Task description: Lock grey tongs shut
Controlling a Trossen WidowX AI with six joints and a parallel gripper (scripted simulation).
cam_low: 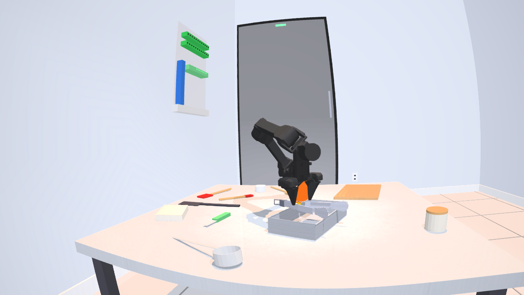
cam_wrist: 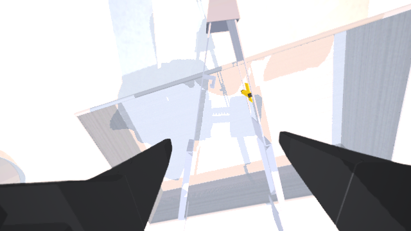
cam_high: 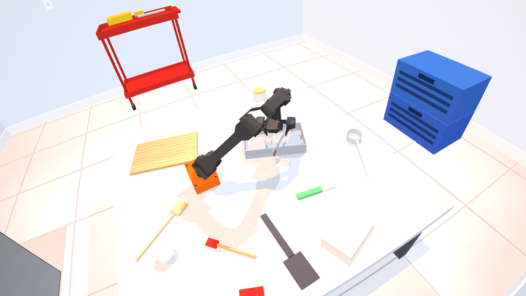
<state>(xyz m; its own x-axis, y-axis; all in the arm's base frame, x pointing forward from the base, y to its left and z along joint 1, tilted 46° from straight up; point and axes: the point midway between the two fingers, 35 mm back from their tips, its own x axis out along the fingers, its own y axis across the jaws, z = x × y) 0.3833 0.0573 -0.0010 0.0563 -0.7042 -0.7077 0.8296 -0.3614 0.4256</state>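
Now: the yellow lock piece 40 mm behind my gripper tip, 20 mm to the right of it and 10 mm below it. Round my gripper tip: grey roasting tin 40 mm to the left, 60 mm below; then green-handled tool 30 mm ahead, 330 mm to the right, 80 mm below; then lidded jar 130 mm ahead, 490 mm to the left, 50 mm below.
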